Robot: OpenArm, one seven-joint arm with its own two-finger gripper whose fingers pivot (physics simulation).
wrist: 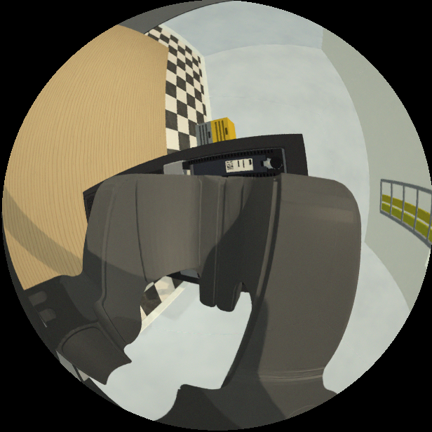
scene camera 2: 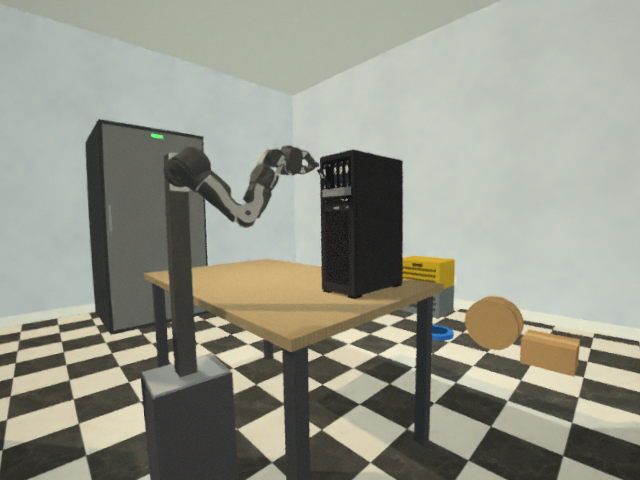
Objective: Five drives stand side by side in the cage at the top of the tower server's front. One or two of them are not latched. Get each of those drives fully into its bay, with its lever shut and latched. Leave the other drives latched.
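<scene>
The black tower server (scene camera 2: 377, 222) (wrist: 295, 150) stands upright on the table, with the drive cage (scene camera 2: 336, 174) at the top of its front. In the wrist view one drive (wrist: 210, 167) with a white label lies flush in its bay, its lever lying along its face and its round latch end at the right. In the scene view a small dark lever (scene camera 2: 322, 176) sticks out at the cage's left side; its exact angle is too small to tell. My gripper (scene camera 2: 316, 164) (wrist: 228, 245) is shut and empty, its tips close in front of the cage's upper left. It hides the other drives in the wrist view.
The wooden table (scene camera 2: 248, 289) (wrist: 100, 115) carries the server. A tall grey cabinet (scene camera 2: 152, 227) stands behind the arm. A yellow and grey crate (scene camera 2: 429, 268) (wrist: 223, 130), a blue ring (scene camera 2: 443, 336), a round brown piece (scene camera 2: 493, 322) and a brown box (scene camera 2: 549, 352) are beyond the table.
</scene>
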